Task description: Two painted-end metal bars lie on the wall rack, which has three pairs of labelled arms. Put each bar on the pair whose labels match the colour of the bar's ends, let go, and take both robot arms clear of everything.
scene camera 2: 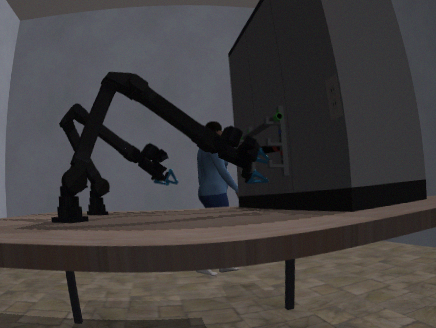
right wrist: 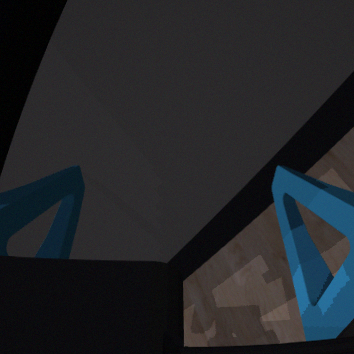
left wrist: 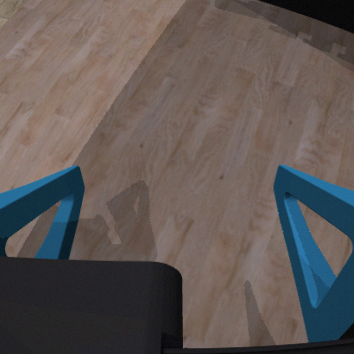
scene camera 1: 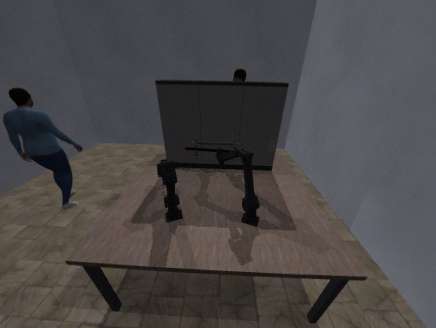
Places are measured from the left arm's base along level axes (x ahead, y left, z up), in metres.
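Pixels of known places: left gripper, fingertip midpoint: [scene camera 2: 173, 183] [left wrist: 178, 175]; right gripper, fingertip midpoint: [scene camera 2: 269, 172] [right wrist: 177, 175]; left arm's base at its link origin: [scene camera 2: 97, 214] [scene camera 1: 174, 216]; right arm's base at its link origin: [scene camera 2: 70, 221] [scene camera 1: 250, 220].
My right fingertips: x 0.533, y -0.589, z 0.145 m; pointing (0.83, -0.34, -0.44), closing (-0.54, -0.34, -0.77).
For each thing: its top centre in the pictures, then the offset to it from my right fingertips.
- grey bar with green ends, top centre: [scene camera 2: 258, 126] [scene camera 1: 215, 142] 0.190 m up, 0.010 m ahead, 0.057 m left
- dark bar with red ends, top centre: [scene camera 2: 255, 144] [scene camera 1: 207, 147] 0.130 m up, 0.046 m ahead, 0.130 m left
- socket plate at its top centre: [scene camera 2: 330, 77] 0.212 m up, 0.201 m back, 0.506 m right
The wall rack [scene camera 1: 196, 154] [scene camera 2: 286, 167] is on the grey panel. A grey bar with green ends [scene camera 1: 215, 143] [scene camera 2: 279, 116] lies level across its top pair. A dark bar with red ends [scene camera 1: 202, 149] [scene camera 2: 270, 149] is below it, its left end sticking out past the rack in scene camera 1; the right gripper partly hides it, and which arms bear it I cannot tell. My right gripper [scene camera 1: 223, 160] [scene camera 2: 268, 169] [right wrist: 177, 175] is open and empty, close to the rack, just below the red-ended bar. My left gripper [scene camera 2: 173, 178] [left wrist: 178, 175] is open and empty above the table, away from the rack.
The grey panel [scene camera 1: 220, 110] [scene camera 2: 300, 75] with a dark base strip [scene camera 2: 320, 198] stands on the wooden table [scene camera 1: 215, 250] [scene camera 2: 150, 255]. A socket plate [scene camera 2: 334, 97] is on the panel. A person in blue [scene camera 1: 35, 130] [scene camera 2: 209, 172] stands beyond the table; another head [scene camera 1: 240, 75] shows behind the panel.
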